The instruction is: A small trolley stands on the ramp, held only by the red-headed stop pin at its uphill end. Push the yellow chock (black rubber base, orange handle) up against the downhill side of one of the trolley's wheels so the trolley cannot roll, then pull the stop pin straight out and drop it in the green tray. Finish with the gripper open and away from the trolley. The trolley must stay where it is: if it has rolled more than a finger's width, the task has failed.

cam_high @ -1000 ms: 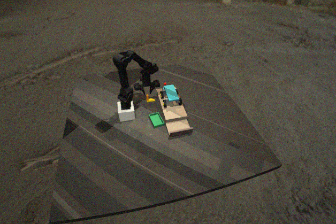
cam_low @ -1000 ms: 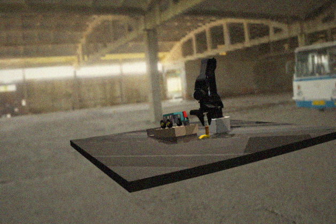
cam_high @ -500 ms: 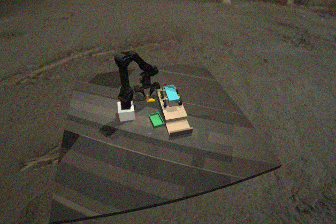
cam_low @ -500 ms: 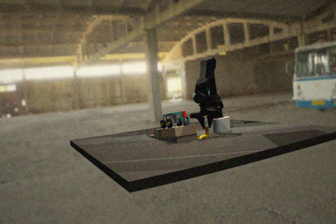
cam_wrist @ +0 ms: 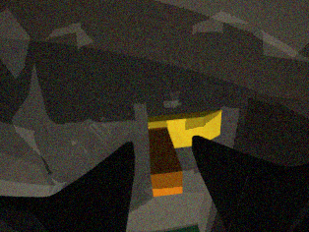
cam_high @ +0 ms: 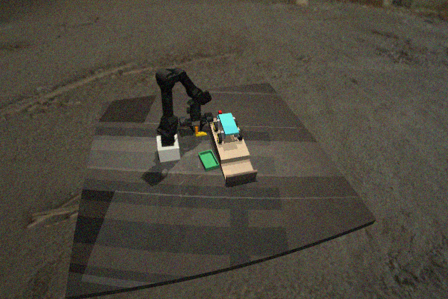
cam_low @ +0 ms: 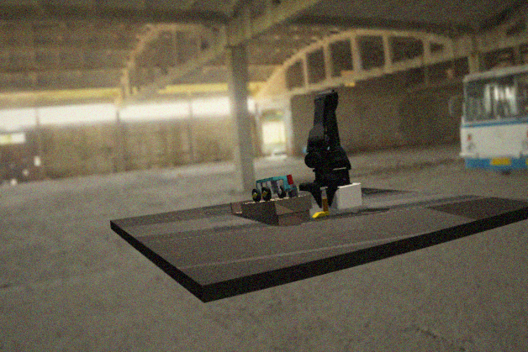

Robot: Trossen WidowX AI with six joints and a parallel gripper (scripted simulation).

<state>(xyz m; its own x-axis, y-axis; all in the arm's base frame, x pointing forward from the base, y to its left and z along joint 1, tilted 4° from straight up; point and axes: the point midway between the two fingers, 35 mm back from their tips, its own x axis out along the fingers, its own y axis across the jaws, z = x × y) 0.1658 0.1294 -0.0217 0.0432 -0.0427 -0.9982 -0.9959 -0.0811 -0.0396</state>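
The yellow chock lies 20 mm ahead of my gripper tip and 10 mm below it. The rest, counted from my gripper tip: red-headed stop pin 130 mm ahead, 10 mm to the right, 100 mm above; then teal trolley 150 mm ahead, 110 mm to the right, 80 mm above; then tan ramp 150 mm ahead, 120 mm to the right, 20 mm above.
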